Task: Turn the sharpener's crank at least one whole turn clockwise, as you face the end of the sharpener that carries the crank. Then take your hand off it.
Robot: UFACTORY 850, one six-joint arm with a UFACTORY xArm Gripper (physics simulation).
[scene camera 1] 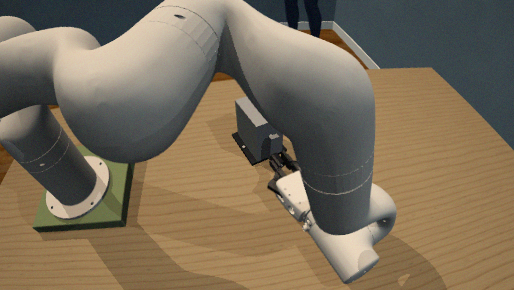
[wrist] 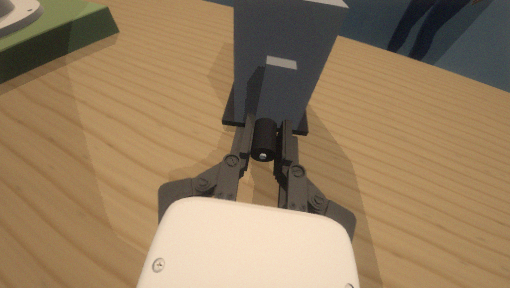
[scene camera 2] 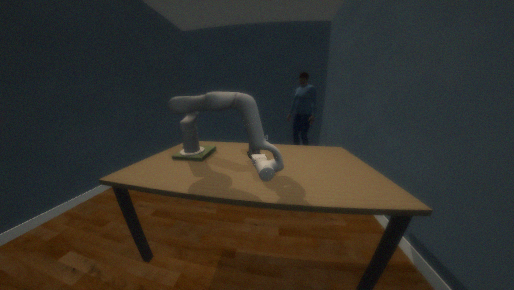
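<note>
The grey box-shaped sharpener [scene camera 1: 250, 130] [wrist: 285, 35] stands upright on its dark base plate [scene camera 1: 243, 146] [wrist: 233, 120]. In the wrist view, its grey crank arm [wrist: 281, 90] points down along the near end face, with the black handle [wrist: 264, 140] at its lower end, sticking out toward the camera. My gripper [scene camera 1: 284, 159] [wrist: 266, 127] is shut on this black handle, one finger on each side, low by the base plate. In scene camera 1, my arm hides part of the sharpener and the handle. In scene camera 2, the sharpener is mostly hidden behind my wrist.
The arm's base stands on a green block [scene camera 1: 117, 200] [scene camera 2: 206, 151] [wrist: 65, 42] to the left on the wooden table [scene camera 1: 450, 165] [scene camera 2: 330, 180] [wrist: 425, 150]. A person [scene camera 2: 303, 102] [wrist: 430, 20] stands beyond the table's far edge.
</note>
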